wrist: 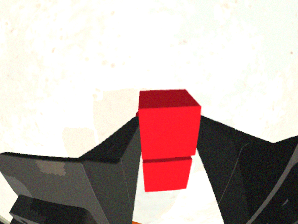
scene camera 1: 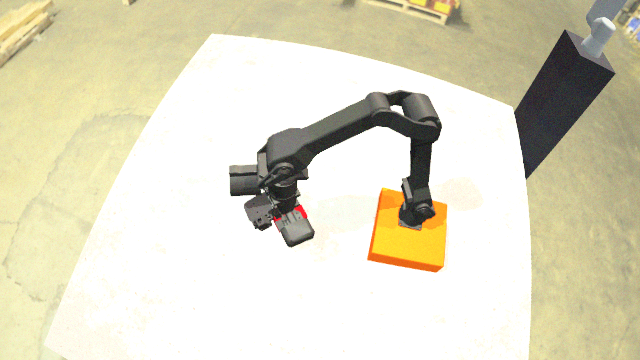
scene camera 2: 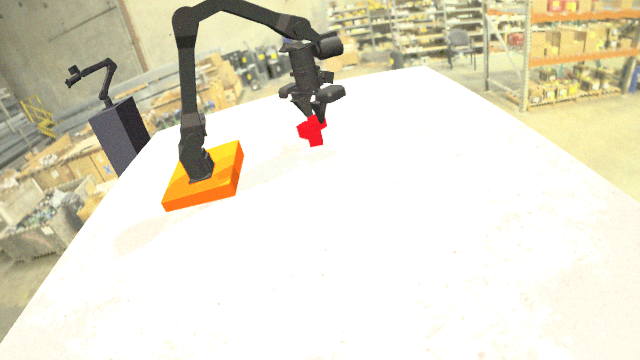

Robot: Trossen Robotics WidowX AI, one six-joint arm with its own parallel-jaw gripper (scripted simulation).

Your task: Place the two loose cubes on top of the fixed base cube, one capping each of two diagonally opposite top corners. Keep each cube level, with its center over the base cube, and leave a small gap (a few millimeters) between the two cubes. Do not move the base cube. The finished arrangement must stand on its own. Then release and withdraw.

Path:
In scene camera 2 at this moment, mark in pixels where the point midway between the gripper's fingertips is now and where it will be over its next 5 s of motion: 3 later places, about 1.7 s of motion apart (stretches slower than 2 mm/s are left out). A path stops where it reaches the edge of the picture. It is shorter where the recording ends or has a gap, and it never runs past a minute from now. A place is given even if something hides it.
My gripper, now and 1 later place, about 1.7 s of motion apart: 317,122; 312,106

